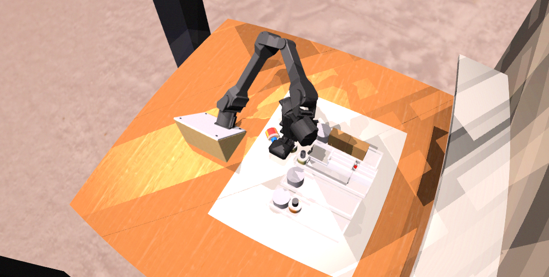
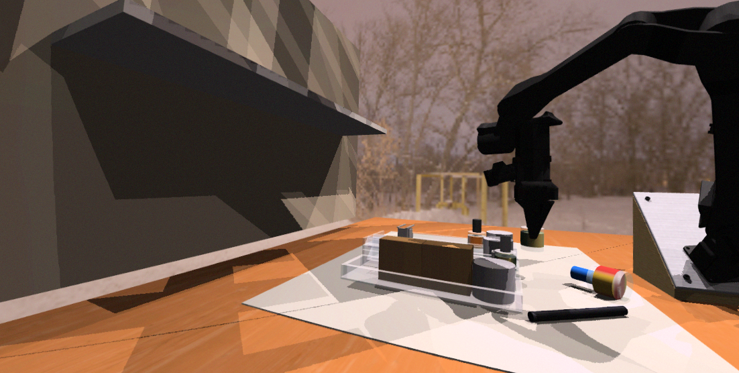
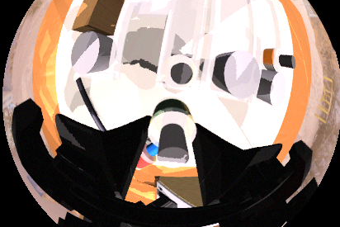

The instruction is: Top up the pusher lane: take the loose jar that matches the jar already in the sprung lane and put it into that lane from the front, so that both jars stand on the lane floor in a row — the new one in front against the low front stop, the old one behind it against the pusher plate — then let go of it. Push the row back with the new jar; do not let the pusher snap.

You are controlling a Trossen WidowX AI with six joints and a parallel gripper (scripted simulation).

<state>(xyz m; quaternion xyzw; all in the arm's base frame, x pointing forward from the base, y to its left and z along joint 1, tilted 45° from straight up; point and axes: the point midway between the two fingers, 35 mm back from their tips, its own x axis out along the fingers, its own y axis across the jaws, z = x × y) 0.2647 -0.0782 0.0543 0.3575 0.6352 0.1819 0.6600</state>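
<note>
Now: the sprung lane 19 cm ahead of my gripper tip, 6 cm below it and 1 cm to the right of it. The rest, counted from my gripper tip: black pen: 15 cm to the left, 7 cm below, 2 cm behind; red mark: 23 cm ahead, 1 cm to the right, 1 cm below.
</note>
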